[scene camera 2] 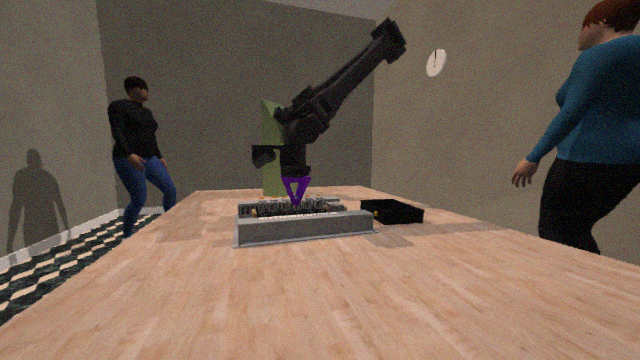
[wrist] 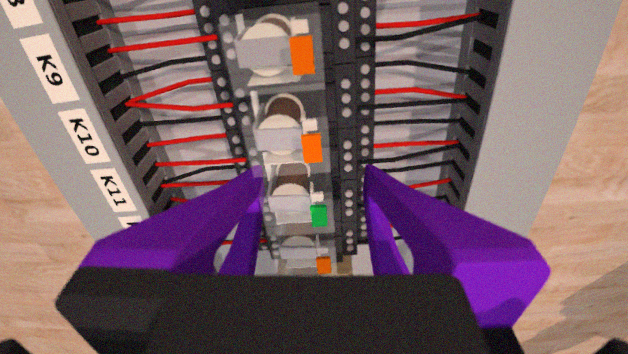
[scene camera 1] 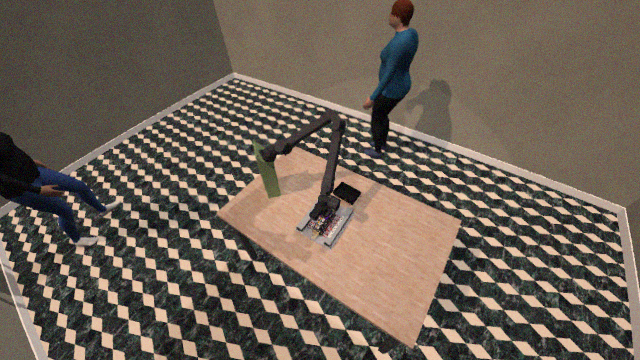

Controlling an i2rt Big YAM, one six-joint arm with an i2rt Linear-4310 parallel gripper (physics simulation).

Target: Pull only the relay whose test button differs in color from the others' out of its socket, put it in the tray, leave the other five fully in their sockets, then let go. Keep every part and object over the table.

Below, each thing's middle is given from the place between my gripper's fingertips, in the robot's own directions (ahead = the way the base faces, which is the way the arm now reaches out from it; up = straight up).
Now: the grey panel (wrist: 442, 47) 50 mm below my hand and 10 mm to the left of it.
